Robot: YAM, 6 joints.
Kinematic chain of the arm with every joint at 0, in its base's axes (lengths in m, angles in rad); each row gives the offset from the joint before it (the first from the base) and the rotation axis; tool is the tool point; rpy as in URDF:
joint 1: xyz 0 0 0.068 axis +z
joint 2: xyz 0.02 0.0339 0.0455 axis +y
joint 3: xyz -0.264 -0.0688 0 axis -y
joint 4: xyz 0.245 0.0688 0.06 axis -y
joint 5: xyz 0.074 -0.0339 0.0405 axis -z
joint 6: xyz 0.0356 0 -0.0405 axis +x
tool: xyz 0 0 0 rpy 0 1.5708 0
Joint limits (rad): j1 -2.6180..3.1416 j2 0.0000..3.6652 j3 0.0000..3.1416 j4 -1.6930..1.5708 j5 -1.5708..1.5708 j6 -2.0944..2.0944
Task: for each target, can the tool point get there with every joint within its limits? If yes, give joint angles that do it. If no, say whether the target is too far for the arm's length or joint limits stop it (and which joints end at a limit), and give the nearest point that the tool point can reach.
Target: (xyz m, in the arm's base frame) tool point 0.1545 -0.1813 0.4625
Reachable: yes | joints -0.7216 1.1744 1.3174 -0.0106 1.2714 0.2281
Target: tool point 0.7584 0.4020 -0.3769
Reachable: no: too far | nearest point 0.4953 0.2625 -0.2019 | short by 0.345 m
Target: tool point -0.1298 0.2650 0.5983
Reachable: yes | joints -1.0538 0.7459 2.2032 1.1264 -0.5361 1.5996
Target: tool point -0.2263 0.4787 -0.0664
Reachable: yes | joints 1.9597 2.9102 1.8867 0.3165 -0.9005 1.3917
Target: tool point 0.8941 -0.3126 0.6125
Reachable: no: too far | nearest point 0.5391 -0.1885 0.4101 | short by 0.427 m
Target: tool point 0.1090 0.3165 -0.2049
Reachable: yes | joints 1.1362 3.0988 1.3715 0.5017 -1.3065 -0.7081
